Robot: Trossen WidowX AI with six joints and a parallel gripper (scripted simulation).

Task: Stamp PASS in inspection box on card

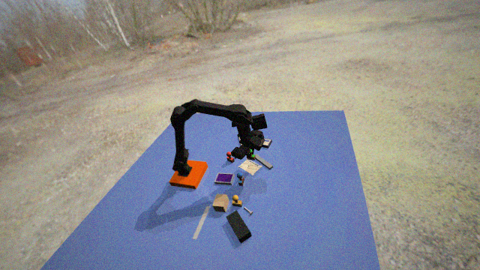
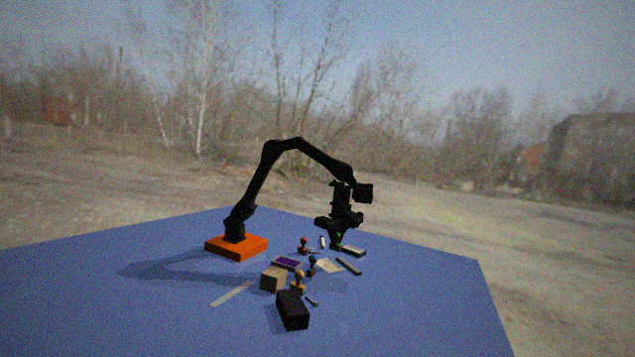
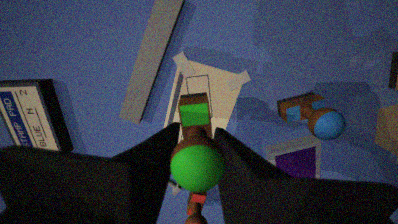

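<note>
The beige card is 2 cm behind my gripper tip and 8 cm below it. The rest, counted from my gripper tip: blue-knobbed stamp: 3 cm behind, 11 cm to the right, 6 cm below; then grey bar: 4 cm ahead, 4 cm to the left, 8 cm below; then green-knobbed stamp: right at my gripper tip.
</note>
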